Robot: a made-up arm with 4 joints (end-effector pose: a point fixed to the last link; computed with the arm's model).
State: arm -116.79 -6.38 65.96 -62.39
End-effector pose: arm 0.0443 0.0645 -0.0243 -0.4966 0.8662 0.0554 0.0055
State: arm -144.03 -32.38 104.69 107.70
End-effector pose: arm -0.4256 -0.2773 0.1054 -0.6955 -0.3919 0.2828 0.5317
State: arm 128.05 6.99 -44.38 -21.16
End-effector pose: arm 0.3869 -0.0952 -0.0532 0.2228 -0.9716 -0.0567 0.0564
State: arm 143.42 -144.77 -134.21 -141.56
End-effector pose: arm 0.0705 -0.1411 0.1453 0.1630 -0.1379 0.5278 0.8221
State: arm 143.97 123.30 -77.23 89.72
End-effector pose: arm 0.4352 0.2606 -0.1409 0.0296 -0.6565 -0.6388 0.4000
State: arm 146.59 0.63 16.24 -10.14
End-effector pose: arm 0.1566 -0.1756 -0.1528 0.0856 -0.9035 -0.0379 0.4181
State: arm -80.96 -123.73 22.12 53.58
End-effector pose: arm 0.1033 0.2192 -0.1502 -0.5531 -0.1344 -0.8179 0.0844
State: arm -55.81 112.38 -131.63 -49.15
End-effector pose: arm -0.4143 -0.1682 -0.0527 -0.6118 -0.6557 -0.1336 0.4217
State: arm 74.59 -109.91 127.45 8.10
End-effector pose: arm -0.0061 0.4390 0.0420 -0.7835 0.3117 -0.1198 0.5240
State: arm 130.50 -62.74 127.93 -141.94
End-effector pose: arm 0.3593 0.0794 0.2560 0.1134 0.3875 0.9143 0.0328
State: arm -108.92 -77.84 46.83 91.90
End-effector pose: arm -0.1752 0.1085 -0.2866 -0.7720 -0.2960 -0.4917 0.2732
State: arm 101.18 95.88 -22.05 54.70
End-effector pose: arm 0.1518 0.1099 -0.4375 0.1493 -0.7407 -0.3621 0.5458
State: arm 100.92 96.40 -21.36 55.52
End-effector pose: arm 0.1460 0.1094 -0.4401 0.1502 -0.7387 -0.3571 0.5515
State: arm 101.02 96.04 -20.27 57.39
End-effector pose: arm 0.1415 0.0976 -0.4474 0.1425 -0.7426 -0.3393 0.5595
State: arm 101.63 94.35 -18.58 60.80
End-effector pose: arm 0.1391 0.0678 -0.4602 0.1212 -0.7543 -0.3022 0.5701
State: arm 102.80 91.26 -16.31 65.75
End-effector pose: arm 0.1401 0.0174 -0.4742 0.0841 -0.7722 -0.2450 0.5802
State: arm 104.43 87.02 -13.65 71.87
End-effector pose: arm 0.1444 -0.0513 -0.4821 0.0319 -0.7912 -0.1725 0.5858
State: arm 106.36 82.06 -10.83 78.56
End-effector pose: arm 0.1507 -0.1311 -0.4767 -0.0314 -0.8061 -0.0927 0.5836
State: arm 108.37 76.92 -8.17 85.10
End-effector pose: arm 0.1564 -0.2106 -0.4561 -0.0989 -0.8133 -0.0154 0.5732
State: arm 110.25 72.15 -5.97 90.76
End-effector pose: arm 0.1598 -0.2787 -0.4250 -0.1619 -0.8129 0.0501 0.5572
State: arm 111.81 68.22 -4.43 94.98
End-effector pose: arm 0.1604 -0.3285 -0.3928 -0.2129 -0.8082 0.0980 0.5403
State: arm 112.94 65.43 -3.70 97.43
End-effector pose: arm 0.1601 -0.3584 -0.3683 -0.2473 -0.8035 0.1256 0.5267
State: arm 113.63 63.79 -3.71 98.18
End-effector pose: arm 0.1603 -0.3713 -0.3555 -0.2648 -0.8019 0.1350 0.5184
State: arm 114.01 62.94 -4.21 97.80
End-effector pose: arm 0.1615 -0.3736 -0.3516 -0.2708 -0.8030 0.1326 0.5141
